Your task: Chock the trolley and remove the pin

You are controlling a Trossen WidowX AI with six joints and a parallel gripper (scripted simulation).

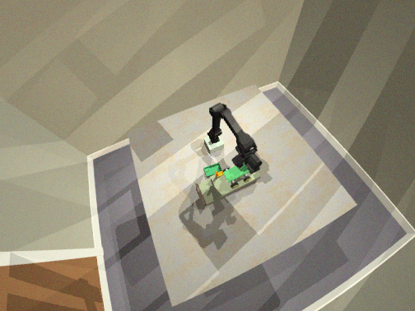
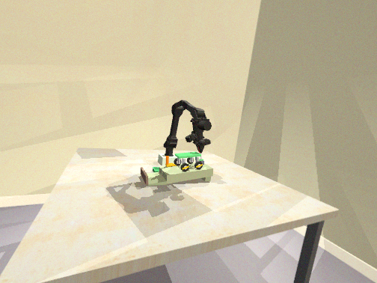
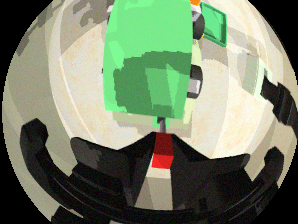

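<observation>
Now: gripper tip 90 mm past the green tray, 210 mm to the left of it and 170 mm above it. The rest, counted from my gripper tip: pale green ramp (30 mm ahead, 100 mm to the right, 110 mm below); red-headed stop pin (right at my gripper tip); trolley (30 mm ahead, 90 mm to the right, 50 mm below).
</observation>
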